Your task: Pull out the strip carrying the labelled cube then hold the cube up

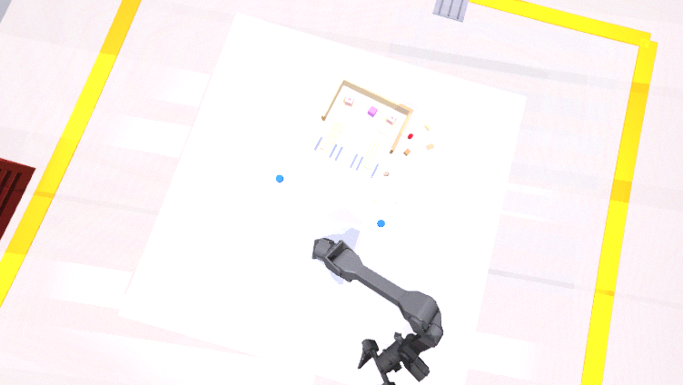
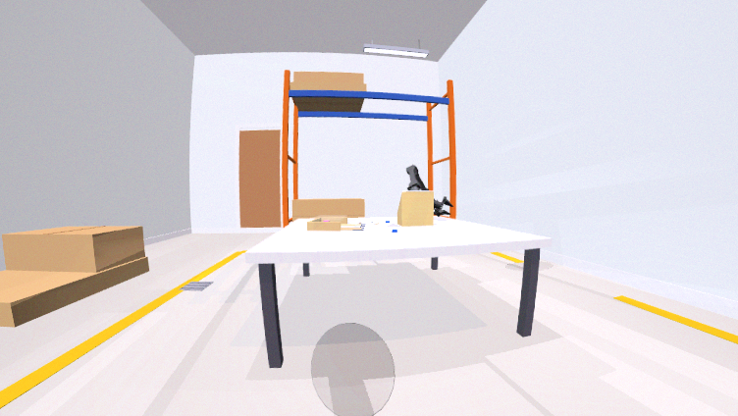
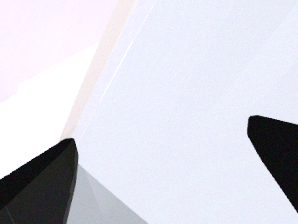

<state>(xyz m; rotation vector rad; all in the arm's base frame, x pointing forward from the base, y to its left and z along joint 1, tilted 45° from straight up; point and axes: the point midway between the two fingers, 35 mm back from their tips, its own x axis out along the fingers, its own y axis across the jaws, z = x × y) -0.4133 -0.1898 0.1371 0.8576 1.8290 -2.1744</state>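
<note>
Right now the strip is 830 mm ahead of my gripper tip, 70 mm to the left of it and 70 mm below it. Also, from my gripper tip: red object: 930 mm ahead, 70 mm to the right, 60 mm below.
</note>
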